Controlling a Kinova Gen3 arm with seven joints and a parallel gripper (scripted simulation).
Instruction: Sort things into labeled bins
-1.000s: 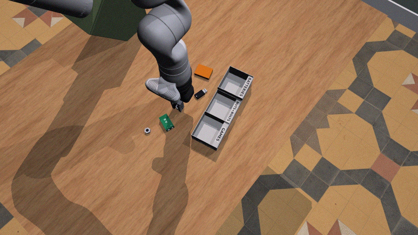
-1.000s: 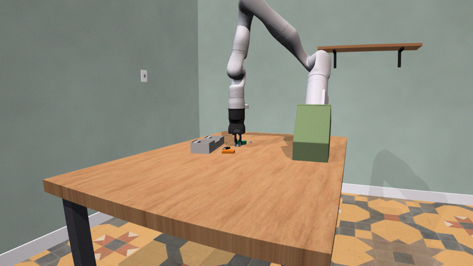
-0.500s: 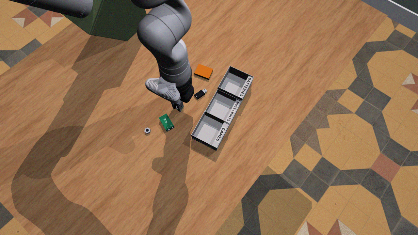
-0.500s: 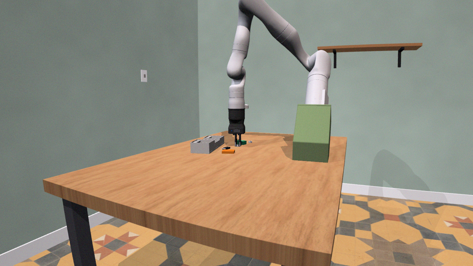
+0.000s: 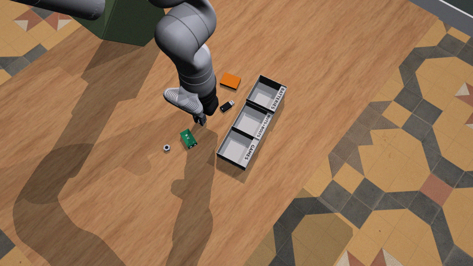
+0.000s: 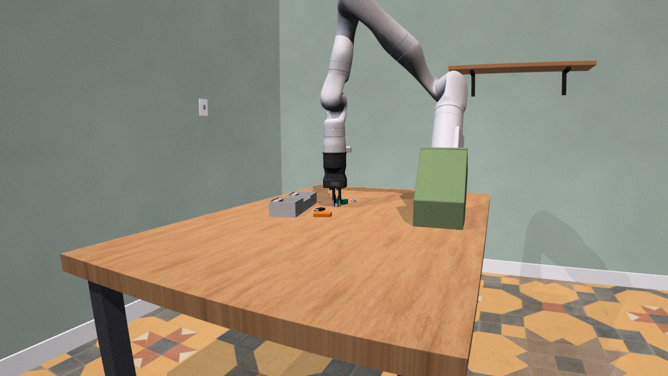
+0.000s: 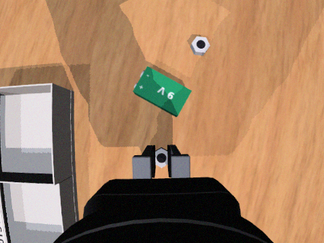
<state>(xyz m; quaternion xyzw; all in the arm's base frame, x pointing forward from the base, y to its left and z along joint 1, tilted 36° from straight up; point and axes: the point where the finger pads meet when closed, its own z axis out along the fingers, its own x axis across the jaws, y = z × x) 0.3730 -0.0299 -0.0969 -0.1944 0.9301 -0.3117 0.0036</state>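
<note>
The bin row lies 100 mm to the left of my hand and 100 mm ahead of it. Round my hand: black USB stick 90 mm to the left, 20 mm below, 10 mm ahead; flat orange box 140 mm to the left, 40 mm behind, 20 mm below; green 9 v battery 60 mm to the right, 30 mm ahead, 10 mm below.
</note>
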